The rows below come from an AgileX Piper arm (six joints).
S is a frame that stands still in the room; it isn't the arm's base.
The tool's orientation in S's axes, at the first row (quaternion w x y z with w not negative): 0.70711, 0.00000, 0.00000, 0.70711
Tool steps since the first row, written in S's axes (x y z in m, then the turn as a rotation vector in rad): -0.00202, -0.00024, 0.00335, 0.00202, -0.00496, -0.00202; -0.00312, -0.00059, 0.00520, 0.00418, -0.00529, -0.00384; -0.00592, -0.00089, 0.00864, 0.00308, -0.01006, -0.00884; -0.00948, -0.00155, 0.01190, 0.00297, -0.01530, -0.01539; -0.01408, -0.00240, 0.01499, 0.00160, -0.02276, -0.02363; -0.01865, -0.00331, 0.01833, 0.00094, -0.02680, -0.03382; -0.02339, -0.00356, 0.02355, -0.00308, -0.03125, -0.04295; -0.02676, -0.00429, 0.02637, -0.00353, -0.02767, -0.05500; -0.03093, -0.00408, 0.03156, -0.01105, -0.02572, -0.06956; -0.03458, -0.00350, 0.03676, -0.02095, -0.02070, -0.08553; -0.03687, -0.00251, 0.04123, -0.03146, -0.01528, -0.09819; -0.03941, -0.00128, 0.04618, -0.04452, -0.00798, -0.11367
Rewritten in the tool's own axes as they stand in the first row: -0.00024, 0.00202, 0.00335, -0.00496, -0.00202, -0.00202; -0.00059, 0.00312, 0.00520, -0.00529, -0.00418, -0.00384; -0.00089, 0.00592, 0.00864, -0.01006, -0.00308, -0.00884; -0.00155, 0.00948, 0.01190, -0.01530, -0.00297, -0.01539; -0.00240, 0.01408, 0.01499, -0.02276, -0.00160, -0.02363; -0.00331, 0.01865, 0.01833, -0.02680, -0.00094, -0.03382; -0.00356, 0.02339, 0.02355, -0.03125, 0.00308, -0.04295; -0.00429, 0.02676, 0.02637, -0.02767, 0.00353, -0.05500; -0.00408, 0.03093, 0.03156, -0.02572, 0.01105, -0.06956; -0.00350, 0.03458, 0.03676, -0.02070, 0.02095, -0.08553; -0.00251, 0.03687, 0.04123, -0.01528, 0.03146, -0.09819; -0.00128, 0.03941, 0.04618, -0.00798, 0.04452, -0.11367
